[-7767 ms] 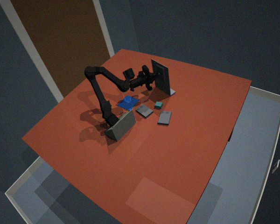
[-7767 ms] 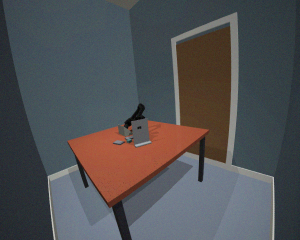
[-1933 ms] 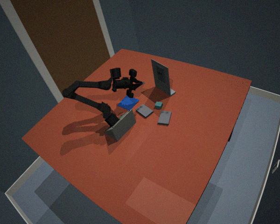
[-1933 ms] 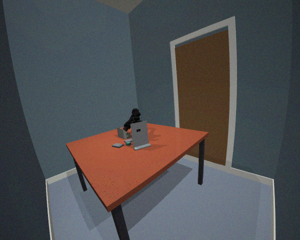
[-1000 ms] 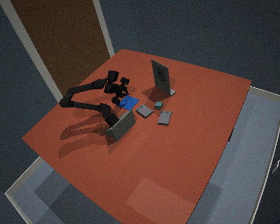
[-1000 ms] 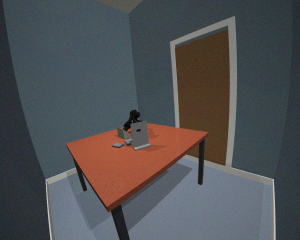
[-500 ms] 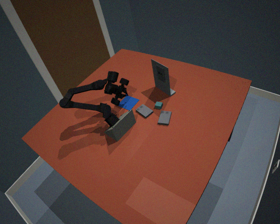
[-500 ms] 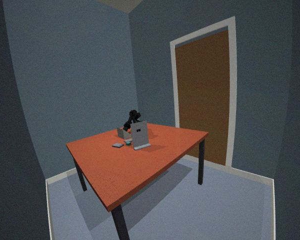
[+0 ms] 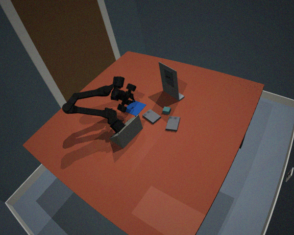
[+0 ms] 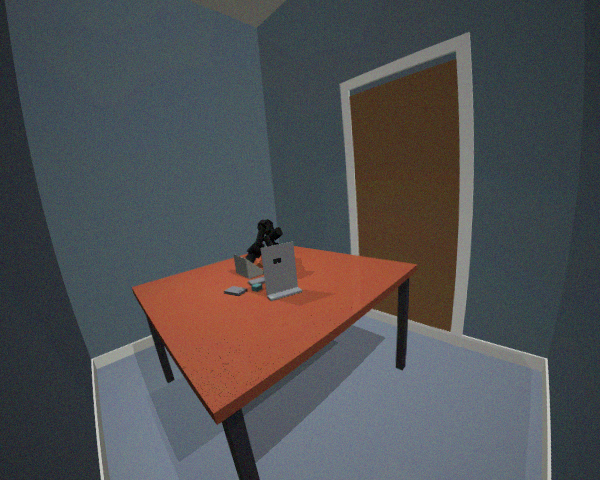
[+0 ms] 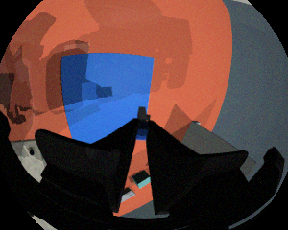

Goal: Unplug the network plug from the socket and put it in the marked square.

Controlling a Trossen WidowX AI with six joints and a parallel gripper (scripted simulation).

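Now: gripper tip 1 cm past the blue marked square and 6 cm above it. Round my gripper tip: network plug (right at my gripper tip); grey upright panel (21 cm ahead, 18 cm to the right, 5 cm above).
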